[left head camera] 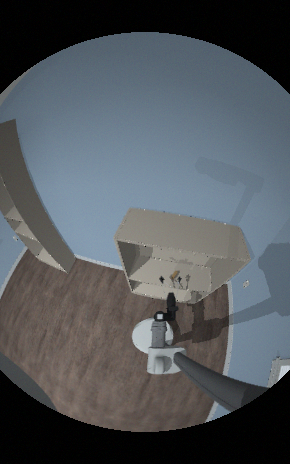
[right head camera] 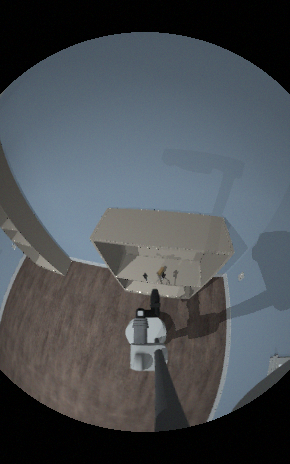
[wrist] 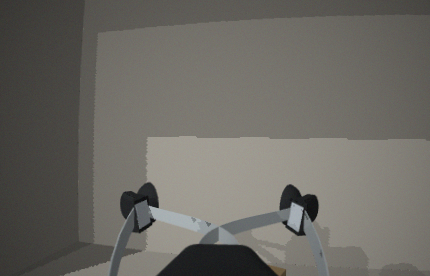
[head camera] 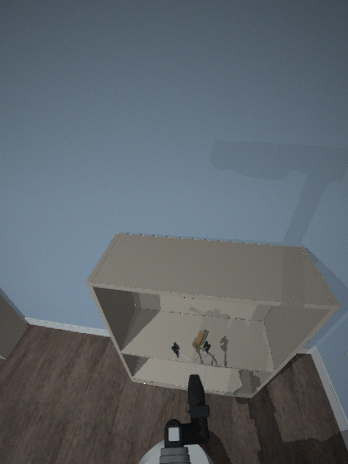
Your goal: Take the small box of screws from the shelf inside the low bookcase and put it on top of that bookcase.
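The small orange-brown box of screws stands on the shelf inside the low bookcase. In the wrist view a corner of the box shows at the bottom edge, low and right of centre; the rest is hidden by the gripper body. My gripper is open and empty, with its fingertips inside the bookcase opening. In the head view the right fingertip overlaps the box's near right side; contact cannot be told.
The bookcase's side panels, top board and back panel surround the fingers, and its lower compartment lies beneath the shelf. A second, taller shelf unit stands at the left. A blue wall rises behind the low bookcase.
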